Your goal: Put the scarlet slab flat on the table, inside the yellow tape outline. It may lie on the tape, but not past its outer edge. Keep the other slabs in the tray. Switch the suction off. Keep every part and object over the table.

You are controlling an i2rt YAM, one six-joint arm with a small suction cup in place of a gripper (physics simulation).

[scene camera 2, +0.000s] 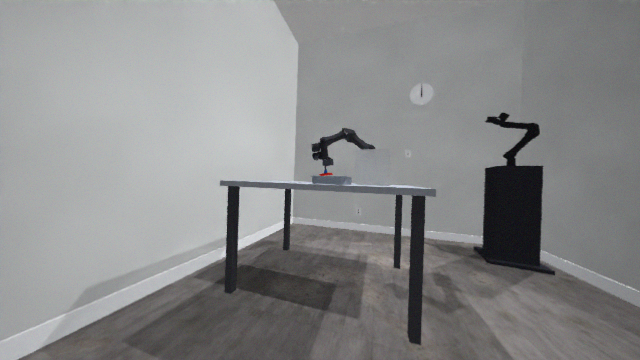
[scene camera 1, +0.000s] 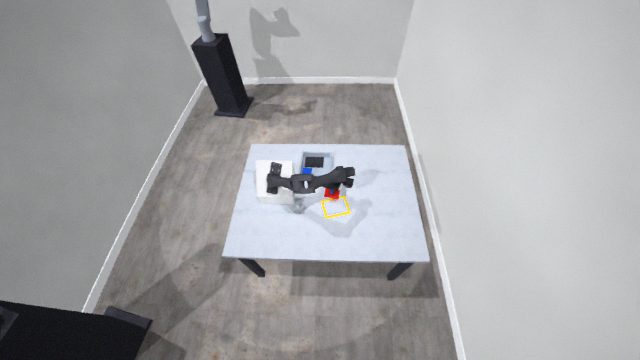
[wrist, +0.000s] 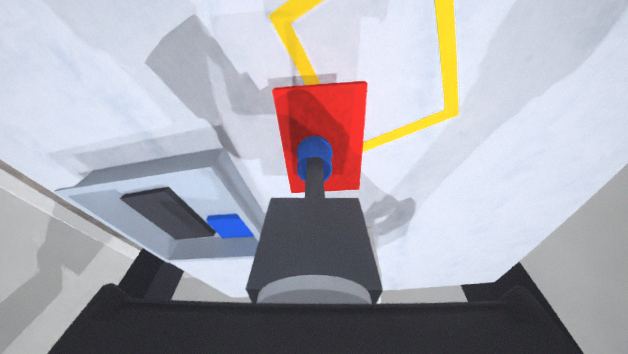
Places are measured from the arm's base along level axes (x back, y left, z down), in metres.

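Pixels of known places: end effector, tool point: (scene camera 2: 325, 174) (scene camera 1: 331, 192) (wrist: 314, 146); arm's base, origin of the base link: (scene camera 2: 372, 161) (scene camera 1: 274, 178).
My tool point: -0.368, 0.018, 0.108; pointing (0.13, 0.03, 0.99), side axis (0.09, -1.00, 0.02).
Note:
For each thing: its top centre in the pictures, then the offset to it from my tool point, as dx, dy, dz.
- scarlet slab, middle of its top: (wrist: 322, 153) (scene camera 1: 332, 192) (scene camera 2: 325, 173) -0.004, -0.007, -0.016
- grey tray, middle of its top: (wrist: 181, 230) (scene camera 2: 333, 176) (scene camera 1: 315, 164) +0.154, +0.228, +0.017
- black slab, middle of its top: (wrist: 171, 219) (scene camera 1: 314, 161) +0.175, +0.282, +0.053
- blue slab, middle of its top: (wrist: 237, 228) (scene camera 1: 306, 173) +0.210, +0.167, +0.053
The scarlet slab (scene camera 1: 329, 195) (scene camera 2: 323, 174) (wrist: 345, 115) hangs on my suction cup (scene camera 1: 332, 191) (scene camera 2: 325, 171) (wrist: 314, 156), a little above the table. In the wrist view it covers one corner of the yellow tape outline (scene camera 1: 348, 206) (wrist: 451, 75); in scene camera 1 it shows at the outline's back edge, on the tray side. The grey tray (scene camera 1: 302, 159) (scene camera 2: 331, 180) (wrist: 241, 187) holds a black slab (scene camera 1: 314, 162) (wrist: 167, 212) and a blue slab (scene camera 1: 307, 171) (wrist: 230, 226). The tape does not show in scene camera 2.
A white block (scene camera 1: 275, 198) (scene camera 2: 372, 167) stands at the left of the table (scene camera 1: 280, 235) (scene camera 2: 390, 189) in scene camera 1 and bears the arm's base. A black pedestal (scene camera 1: 222, 75) (scene camera 2: 512, 215) with another arm stands away from the table.

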